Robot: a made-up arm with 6 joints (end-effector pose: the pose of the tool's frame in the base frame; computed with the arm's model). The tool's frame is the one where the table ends. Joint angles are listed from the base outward.
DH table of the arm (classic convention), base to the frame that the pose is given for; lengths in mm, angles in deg. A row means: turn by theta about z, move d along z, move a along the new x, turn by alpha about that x. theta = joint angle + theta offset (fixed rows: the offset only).
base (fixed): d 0; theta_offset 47.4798; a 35.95; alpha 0
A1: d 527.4; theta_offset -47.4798; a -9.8; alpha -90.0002
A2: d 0; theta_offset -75.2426; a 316.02; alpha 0
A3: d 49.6; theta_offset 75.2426; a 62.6; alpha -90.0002
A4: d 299.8; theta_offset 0; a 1.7; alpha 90.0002
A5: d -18.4; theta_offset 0; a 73.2; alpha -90.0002
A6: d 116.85; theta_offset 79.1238; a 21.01; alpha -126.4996
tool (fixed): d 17.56; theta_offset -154.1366; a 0; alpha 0
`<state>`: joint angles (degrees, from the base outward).
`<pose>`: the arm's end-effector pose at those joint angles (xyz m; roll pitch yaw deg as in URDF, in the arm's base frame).
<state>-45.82 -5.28 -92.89 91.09 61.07 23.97</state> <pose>0.4089 -0.2039 0.9237 -82.79 -71.77 45.68</pose>
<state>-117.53 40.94 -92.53 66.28 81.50 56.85</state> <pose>-0.1102 -0.5098 0.4821 9.12 -10.13 -81.36</pose>
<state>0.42 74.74 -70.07 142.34 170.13 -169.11</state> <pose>0.4575 0.1399 0.3091 144.06 -18.93 107.29</pose>
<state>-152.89 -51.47 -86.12 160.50 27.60 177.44</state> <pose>-0.0150 -0.0343 1.1272 134.12 -2.70 -109.52</pose>
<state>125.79 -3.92 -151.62 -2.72 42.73 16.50</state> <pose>-0.0949 0.1742 1.2319 -165.98 2.22 -169.61</pose>
